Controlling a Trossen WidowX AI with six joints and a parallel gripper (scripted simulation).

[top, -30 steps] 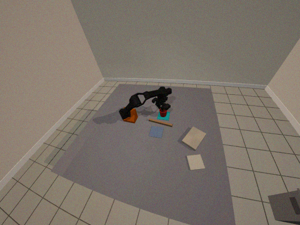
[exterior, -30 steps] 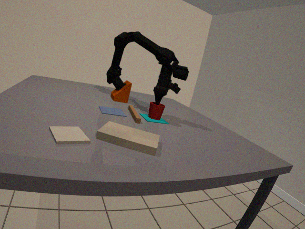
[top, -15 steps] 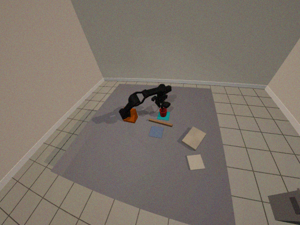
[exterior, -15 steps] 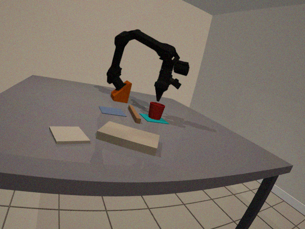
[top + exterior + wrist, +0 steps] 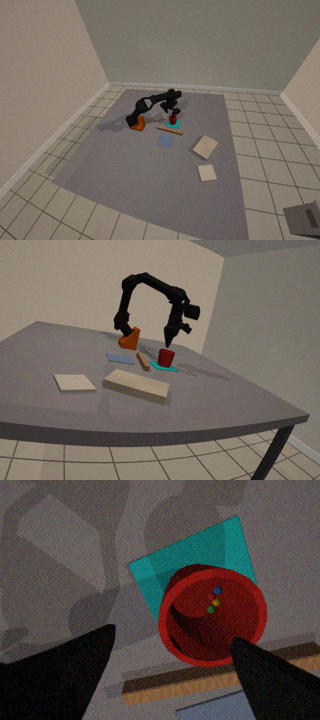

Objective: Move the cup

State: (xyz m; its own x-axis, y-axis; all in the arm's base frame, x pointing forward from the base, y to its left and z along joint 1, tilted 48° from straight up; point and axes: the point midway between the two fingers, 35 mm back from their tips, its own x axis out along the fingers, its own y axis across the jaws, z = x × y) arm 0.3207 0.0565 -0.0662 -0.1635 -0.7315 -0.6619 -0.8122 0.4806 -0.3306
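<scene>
The red cup is 3 cm ahead of my gripper tip, 1 cm to the right of it and 5 cm below it. The rest, counted from my gripper tip: teal pad (3 cm ahead, 1 cm to the right, 10 cm below); blue-grey pad (2 cm behind, 22 cm to the right, 10 cm below); wooden stick (1 cm ahead, 11 cm to the right, 9 cm below).
</scene>
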